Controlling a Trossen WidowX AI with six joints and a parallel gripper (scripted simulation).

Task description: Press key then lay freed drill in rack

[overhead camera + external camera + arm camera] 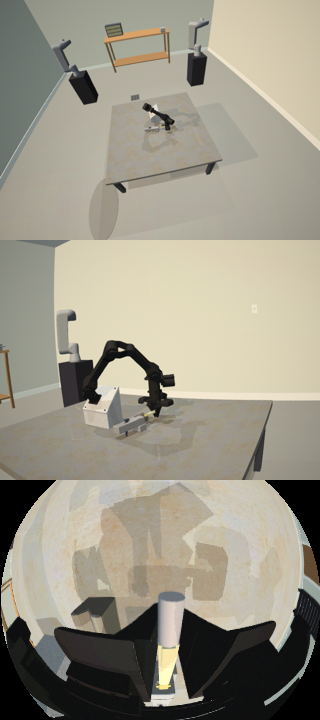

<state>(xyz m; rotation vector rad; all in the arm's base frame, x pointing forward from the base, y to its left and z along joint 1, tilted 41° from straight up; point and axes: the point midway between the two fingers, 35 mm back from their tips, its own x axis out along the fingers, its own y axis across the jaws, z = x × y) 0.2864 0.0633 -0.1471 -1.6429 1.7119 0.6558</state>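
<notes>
My gripper tip is 40 mm to the left of the drill and 30 mm below it. The rest, counted from my gripper tip: grey block (200 mm to the right, 30 mm behind, 10 mm above); dark blue key (230 mm to the right, 30 mm behind, 20 mm above).
</notes>
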